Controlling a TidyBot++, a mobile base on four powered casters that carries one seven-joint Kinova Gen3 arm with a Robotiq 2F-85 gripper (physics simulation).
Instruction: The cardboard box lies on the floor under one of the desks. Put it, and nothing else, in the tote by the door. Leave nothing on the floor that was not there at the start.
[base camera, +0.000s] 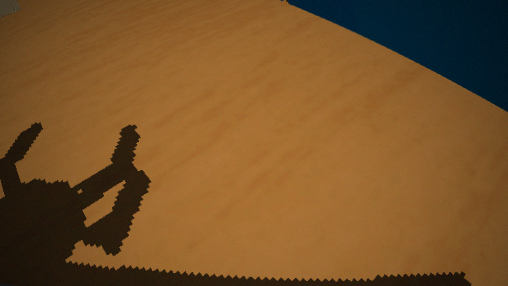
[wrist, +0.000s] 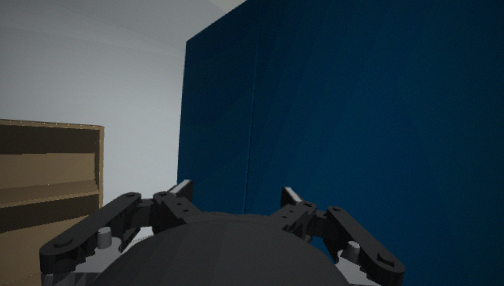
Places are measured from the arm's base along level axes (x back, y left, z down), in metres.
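Pixels of known places: gripper, fingertip midpoint: (wrist: 237, 193).
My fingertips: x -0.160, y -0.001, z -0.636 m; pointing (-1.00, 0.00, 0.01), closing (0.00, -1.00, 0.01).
Note:
Behind a point stands the place of what it marks.
My gripper (wrist: 237, 193) @[z -0.636, x -0.160, y -0.001 m] is open in the wrist view, with its two fingers wide apart and nothing between them. It is raised and faces a tall dark blue surface. In the base camera view the shadow of the arm and the open gripper falls on the wooden floor at the lower left. The cardboard box, the desks and the tote do not show in either view.
The tall blue panel (wrist: 340, 110) @[z -0.812, x -0.607, y -0.364 m] (base camera: 425, 30) @[z 0.323, x -0.658, y -0.314 m] stands in front and to the right. A wooden shelf unit (wrist: 101, 165) @[z -0.432, x -0.977, y 0.822 m] stands at the left, before a pale wall (wrist: 140, 100) @[z -0.887, x -1.373, y 0.851 m]. The wooden floor (base camera: 300, 150) @[z 0.397, x -0.398, y -0.049 m] fills most of the base camera view.

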